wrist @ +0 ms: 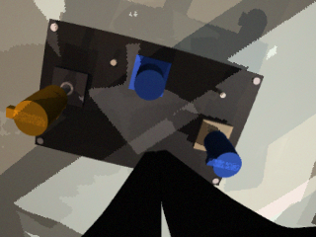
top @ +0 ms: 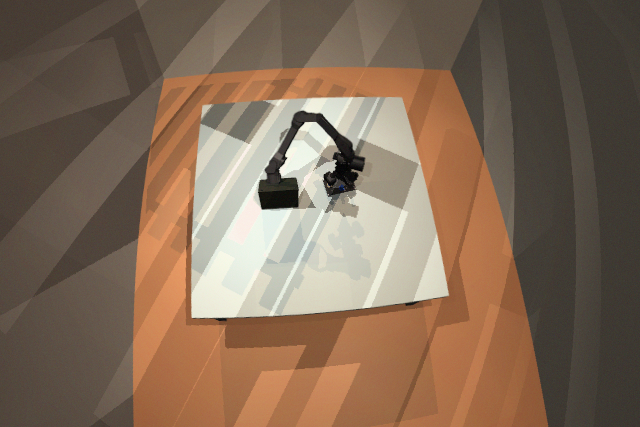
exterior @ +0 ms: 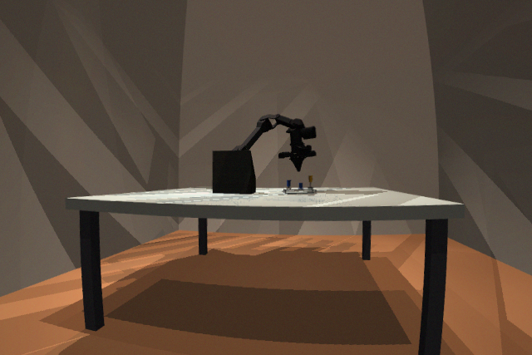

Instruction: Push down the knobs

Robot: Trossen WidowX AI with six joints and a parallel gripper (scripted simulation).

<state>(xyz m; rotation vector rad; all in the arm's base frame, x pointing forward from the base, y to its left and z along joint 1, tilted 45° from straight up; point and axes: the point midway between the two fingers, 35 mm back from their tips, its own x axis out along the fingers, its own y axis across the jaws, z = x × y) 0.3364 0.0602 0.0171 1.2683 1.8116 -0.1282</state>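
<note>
Now: the orange knob 6 cm ahead of my gripper tip, 3 cm below it and 2 cm to the left of it. The rest, counted from my gripper tip: blue knob 6 cm below, 5 cm behind.
</note>
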